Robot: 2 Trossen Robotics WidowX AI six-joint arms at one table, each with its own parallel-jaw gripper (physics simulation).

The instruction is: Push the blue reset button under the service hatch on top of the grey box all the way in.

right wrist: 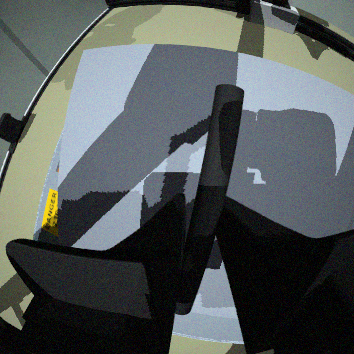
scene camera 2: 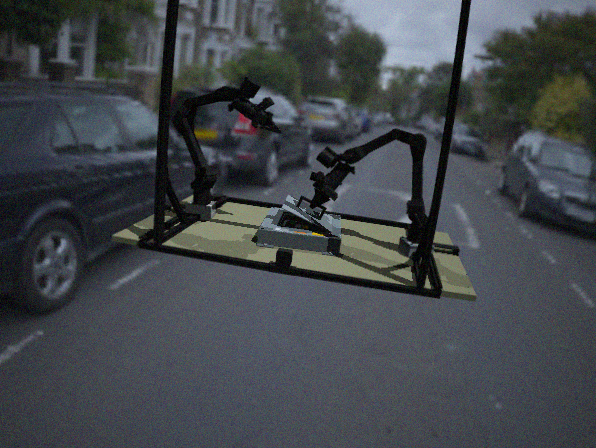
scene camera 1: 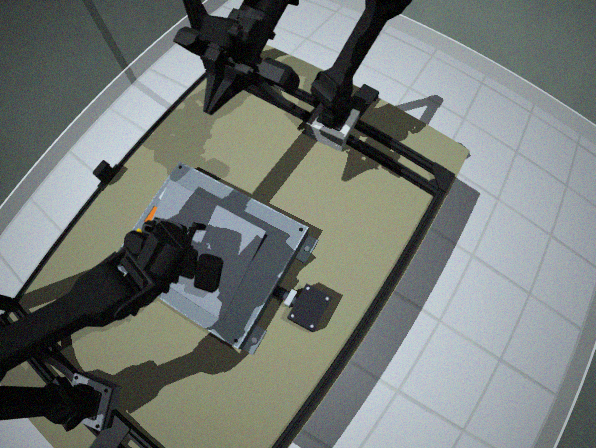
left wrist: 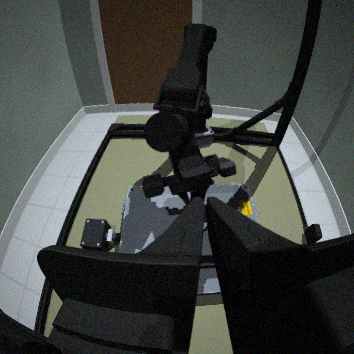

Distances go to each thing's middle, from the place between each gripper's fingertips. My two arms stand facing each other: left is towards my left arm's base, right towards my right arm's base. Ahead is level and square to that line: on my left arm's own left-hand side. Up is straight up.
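Labels:
My right hand is 1 cm above the service hatch (scene camera 1: 213, 230) and 1 cm to the right of it.
The service hatch is 270 mm below my left hand, and it's 140 mm to the right of that left hand.

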